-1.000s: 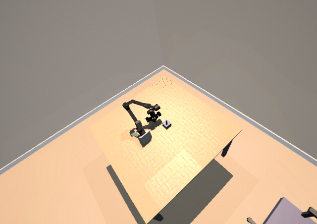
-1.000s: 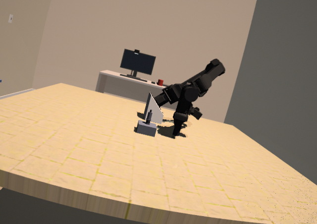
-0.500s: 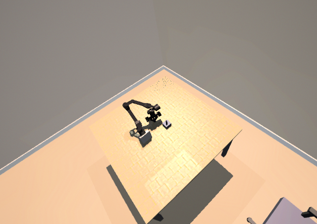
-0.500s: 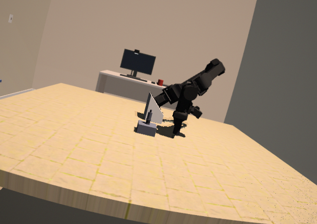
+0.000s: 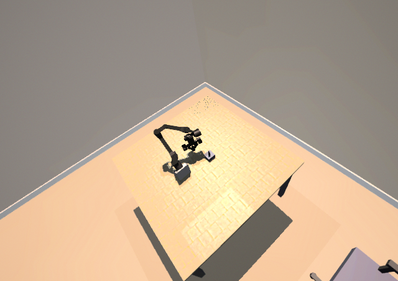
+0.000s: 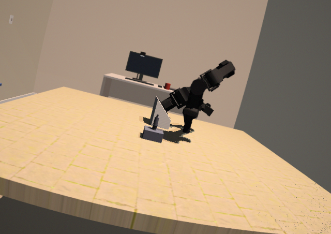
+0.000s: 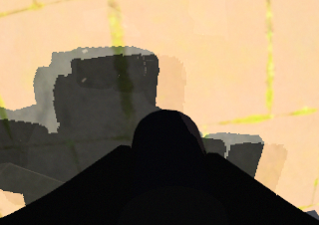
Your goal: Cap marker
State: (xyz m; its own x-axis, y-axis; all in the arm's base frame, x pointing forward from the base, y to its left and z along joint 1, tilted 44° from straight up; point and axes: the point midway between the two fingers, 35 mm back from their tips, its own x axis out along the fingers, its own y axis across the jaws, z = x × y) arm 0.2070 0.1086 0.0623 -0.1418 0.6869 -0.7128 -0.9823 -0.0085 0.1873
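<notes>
My gripper tip is now 130 mm to the left of the grey holder block, 90 mm short of it and 40 mm above it. From my gripper tip the other things lie so: dark cap 10 mm above.
</notes>
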